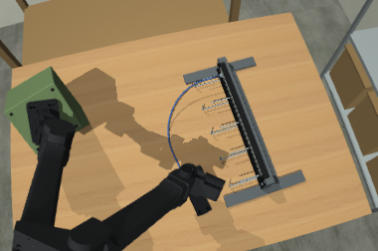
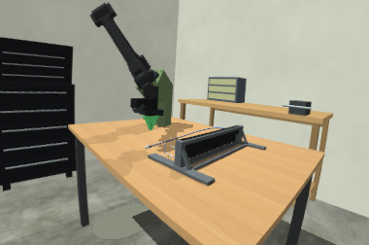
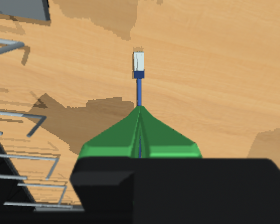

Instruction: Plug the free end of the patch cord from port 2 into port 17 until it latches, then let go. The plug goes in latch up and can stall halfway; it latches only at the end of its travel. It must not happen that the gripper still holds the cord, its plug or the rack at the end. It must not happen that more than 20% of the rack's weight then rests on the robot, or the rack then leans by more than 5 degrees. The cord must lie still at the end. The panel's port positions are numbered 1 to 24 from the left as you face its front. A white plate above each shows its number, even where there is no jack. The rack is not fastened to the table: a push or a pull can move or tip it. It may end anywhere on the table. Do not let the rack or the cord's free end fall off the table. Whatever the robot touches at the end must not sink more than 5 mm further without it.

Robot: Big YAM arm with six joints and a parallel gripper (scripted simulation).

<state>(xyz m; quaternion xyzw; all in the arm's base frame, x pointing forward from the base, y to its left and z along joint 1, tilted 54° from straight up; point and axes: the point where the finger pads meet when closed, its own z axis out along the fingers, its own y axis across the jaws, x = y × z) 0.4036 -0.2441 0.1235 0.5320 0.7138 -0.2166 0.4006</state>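
The plug lies 8 cm below my hand and 2 cm to the right of it.
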